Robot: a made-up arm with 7 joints. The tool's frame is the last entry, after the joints. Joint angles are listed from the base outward. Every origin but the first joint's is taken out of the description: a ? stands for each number. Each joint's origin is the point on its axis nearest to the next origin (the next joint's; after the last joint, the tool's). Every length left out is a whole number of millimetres.
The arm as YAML. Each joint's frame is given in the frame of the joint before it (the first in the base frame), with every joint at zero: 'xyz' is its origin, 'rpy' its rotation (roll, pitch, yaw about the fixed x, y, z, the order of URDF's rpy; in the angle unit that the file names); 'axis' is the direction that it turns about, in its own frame. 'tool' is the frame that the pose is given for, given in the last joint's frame.
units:
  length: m
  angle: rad
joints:
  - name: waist
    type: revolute
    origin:
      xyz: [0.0, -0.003, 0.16]
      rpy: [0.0, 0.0, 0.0]
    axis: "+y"
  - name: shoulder
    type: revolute
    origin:
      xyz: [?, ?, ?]
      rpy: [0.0, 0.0, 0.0]
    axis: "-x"
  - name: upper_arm
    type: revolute
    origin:
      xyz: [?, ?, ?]
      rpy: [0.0, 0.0, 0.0]
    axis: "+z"
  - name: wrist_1
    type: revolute
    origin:
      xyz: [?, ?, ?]
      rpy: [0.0, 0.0, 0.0]
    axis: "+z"
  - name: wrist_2
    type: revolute
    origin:
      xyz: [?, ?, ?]
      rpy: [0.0, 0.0, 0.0]
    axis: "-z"
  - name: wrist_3
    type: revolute
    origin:
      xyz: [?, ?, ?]
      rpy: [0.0, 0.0, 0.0]
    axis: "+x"
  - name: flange
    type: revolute
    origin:
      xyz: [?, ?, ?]
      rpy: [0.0, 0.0, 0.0]
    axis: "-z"
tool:
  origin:
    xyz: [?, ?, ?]
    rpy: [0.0, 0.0, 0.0]
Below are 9 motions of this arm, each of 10 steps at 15 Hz.
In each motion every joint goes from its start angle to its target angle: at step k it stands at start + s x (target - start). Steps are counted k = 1, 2, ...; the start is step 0. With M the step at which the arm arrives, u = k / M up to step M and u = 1 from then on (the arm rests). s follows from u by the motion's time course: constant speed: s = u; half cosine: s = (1 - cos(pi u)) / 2; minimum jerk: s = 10 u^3 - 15 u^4 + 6 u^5.
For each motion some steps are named. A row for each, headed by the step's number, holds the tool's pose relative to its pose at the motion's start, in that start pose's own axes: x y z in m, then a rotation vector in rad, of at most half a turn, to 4 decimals.
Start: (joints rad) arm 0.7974 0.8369 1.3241 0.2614 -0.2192 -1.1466 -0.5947
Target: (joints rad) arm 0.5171 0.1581 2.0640 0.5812 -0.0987 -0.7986 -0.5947
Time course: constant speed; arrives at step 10
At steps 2, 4, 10:
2: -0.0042 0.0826 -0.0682 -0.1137 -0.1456 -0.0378
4: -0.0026 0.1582 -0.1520 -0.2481 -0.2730 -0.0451
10: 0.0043 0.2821 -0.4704 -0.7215 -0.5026 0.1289

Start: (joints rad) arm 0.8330 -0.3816 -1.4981 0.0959 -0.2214 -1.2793 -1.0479
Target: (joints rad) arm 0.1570 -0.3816 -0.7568 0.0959 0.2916 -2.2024 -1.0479
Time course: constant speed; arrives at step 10
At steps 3, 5, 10:
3: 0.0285 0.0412 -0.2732 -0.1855 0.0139 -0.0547
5: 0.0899 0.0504 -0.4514 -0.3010 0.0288 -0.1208
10: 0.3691 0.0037 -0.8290 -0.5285 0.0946 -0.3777

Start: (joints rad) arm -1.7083 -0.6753 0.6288 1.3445 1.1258 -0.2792 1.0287
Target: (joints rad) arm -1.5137 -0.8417 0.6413 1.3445 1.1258 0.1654 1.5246
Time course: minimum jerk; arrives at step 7
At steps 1, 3, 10:
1: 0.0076 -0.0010 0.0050 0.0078 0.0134 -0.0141
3: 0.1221 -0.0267 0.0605 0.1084 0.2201 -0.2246
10: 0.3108 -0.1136 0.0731 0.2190 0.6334 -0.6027

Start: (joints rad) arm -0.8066 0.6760 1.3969 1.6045 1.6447 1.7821 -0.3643
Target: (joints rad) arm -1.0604 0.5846 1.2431 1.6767 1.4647 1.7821 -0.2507
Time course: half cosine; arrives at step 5
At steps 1, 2, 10:
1: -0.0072 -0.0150 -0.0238 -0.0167 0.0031 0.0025
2: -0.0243 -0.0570 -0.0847 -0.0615 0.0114 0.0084
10: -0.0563 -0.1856 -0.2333 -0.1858 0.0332 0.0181

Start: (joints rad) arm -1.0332 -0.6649 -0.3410 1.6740 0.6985 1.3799 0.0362
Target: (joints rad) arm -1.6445 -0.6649 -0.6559 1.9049 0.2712 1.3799 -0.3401
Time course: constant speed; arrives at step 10
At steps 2, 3, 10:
2: -0.1208 -0.0627 -0.0250 -0.0596 0.1273 0.1766
3: -0.1786 -0.0995 -0.0314 -0.0878 0.1930 0.2632
10: -0.4953 -0.4251 0.0336 -0.2575 0.6968 0.8267

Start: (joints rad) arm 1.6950 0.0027 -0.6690 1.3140 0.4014 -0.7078 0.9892
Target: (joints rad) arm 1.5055 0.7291 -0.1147 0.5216 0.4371 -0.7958 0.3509
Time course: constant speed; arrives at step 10
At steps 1, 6, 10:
1: -0.0598 0.0177 -0.0247 -0.0621 -0.0588 0.0413
6: -0.3016 0.0811 -0.2155 -0.4183 -0.2923 0.2087
10: -0.4165 0.0974 -0.4075 -0.7437 -0.3967 0.2867

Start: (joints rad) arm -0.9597 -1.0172 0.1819 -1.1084 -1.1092 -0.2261 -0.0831
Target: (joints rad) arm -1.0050 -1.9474 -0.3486 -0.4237 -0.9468 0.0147 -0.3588
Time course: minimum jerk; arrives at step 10
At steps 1, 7, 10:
1: -0.0016 -0.0031 0.0030 0.0097 -0.0025 0.0022
7: -0.1669 -0.4639 0.1370 0.9195 -0.3384 0.2257
10: -0.1961 -0.5771 0.1111 1.0916 -0.4264 0.2651

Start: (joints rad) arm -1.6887 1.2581 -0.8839 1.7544 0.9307 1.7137 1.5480
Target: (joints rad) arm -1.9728 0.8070 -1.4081 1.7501 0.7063 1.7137 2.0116
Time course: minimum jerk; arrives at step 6
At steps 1, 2, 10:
1: 0.0024 0.0041 0.0070 0.0201 0.0159 -0.0115
2: 0.0155 0.0210 0.0420 0.1141 0.0992 -0.0680
10: 0.1016 0.0417 0.1877 0.4235 0.5758 -0.3171

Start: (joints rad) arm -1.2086 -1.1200 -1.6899 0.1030 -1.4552 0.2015 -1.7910
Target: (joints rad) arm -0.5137 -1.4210 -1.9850 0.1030 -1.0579 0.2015 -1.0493
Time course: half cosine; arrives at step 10
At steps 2, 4, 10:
2: 0.0803 -0.0671 0.0169 0.0020 -0.0246 -0.2010
4: 0.2381 -0.3069 0.0648 0.0154 -0.0803 -0.7304
10: 0.0919 -1.0678 0.1546 0.0935 -0.1804 -2.1299

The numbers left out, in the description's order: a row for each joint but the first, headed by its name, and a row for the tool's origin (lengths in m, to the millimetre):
shoulder: -0.295 0.0 0.026
upper_arm: 0.0 -0.015 0.518
wrist_1: -0.268 0.069 0.0
wrist_2: 0.06 -0.011 0.0
wrist_3: -0.187 -0.009 0.0
flange: 0.0 0.105 0.052
tool: 0.044 0.35 0.0

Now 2 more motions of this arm.
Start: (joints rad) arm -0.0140 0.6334 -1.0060 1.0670 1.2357 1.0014 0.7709
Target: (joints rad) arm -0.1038 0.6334 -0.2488 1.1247 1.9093 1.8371 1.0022
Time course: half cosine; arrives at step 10
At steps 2, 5, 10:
2: 0.0132 -0.0202 0.0419 0.0570 0.0649 -0.0155
5: 0.0989 -0.1135 0.1985 0.2779 0.3567 -0.0837
10: 0.2526 -0.2281 0.3285 0.5034 0.7518 -0.1683

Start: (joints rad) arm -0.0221 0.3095 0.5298 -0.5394 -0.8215 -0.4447 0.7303
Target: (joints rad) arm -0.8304 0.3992 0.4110 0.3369 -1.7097 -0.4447 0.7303
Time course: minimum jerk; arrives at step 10
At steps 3, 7, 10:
3: -0.1346 0.0282 -0.0560 0.0200 -0.1878 0.1784
7: -0.4233 0.0870 -0.4724 -0.2036 -0.7817 1.0038
10: -0.4192 0.0891 -0.5719 -0.3190 -0.8523 1.2178

